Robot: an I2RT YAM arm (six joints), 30 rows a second.
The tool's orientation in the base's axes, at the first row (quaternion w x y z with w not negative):
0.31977 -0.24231 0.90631 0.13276
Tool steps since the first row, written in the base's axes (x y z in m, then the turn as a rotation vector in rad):
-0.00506 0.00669 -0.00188 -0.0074 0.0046 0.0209
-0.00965 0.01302 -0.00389 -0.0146 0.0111 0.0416
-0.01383 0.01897 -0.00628 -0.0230 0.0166 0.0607
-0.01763 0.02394 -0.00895 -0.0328 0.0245 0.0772
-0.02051 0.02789 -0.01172 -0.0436 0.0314 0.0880
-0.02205 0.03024 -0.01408 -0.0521 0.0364 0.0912
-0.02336 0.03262 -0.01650 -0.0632 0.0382 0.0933
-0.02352 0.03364 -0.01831 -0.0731 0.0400 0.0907
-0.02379 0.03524 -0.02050 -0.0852 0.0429 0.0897
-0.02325 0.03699 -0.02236 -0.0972 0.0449 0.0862
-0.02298 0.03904 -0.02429 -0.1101 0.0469 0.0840
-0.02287 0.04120 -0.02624 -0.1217 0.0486 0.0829
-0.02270 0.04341 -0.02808 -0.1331 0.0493 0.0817
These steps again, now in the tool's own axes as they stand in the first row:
0.00227 0.00816 0.00147 -0.0101 0.0096 -0.0179
0.00444 0.01576 0.00314 -0.0208 0.0206 -0.0348
0.00670 0.02278 0.00515 -0.0294 0.0313 -0.0514
0.00924 0.02876 0.00719 -0.0362 0.0446 -0.0659
0.01157 0.03338 0.00938 -0.0382 0.0570 -0.0769
0.01330 0.03597 0.01131 -0.0363 0.0660 -0.0818
0.01491 0.03847 0.01341 -0.0308 0.0735 -0.0884
0.01582 0.03926 0.01511 -0.0230 0.0800 -0.0908
0.01685 0.04057 0.01727 -0.0152 0.0887 -0.0951
0.01706 0.04161 0.01965 -0.0055 0.0964 -0.0979
0.01739 0.04304 0.02207 0.0039 0.1046 -0.1020
0.01781 0.04465 0.02446 0.0119 0.1121 -0.1065
0.01809 0.04627 0.02682 0.0202 0.1185 -0.1112

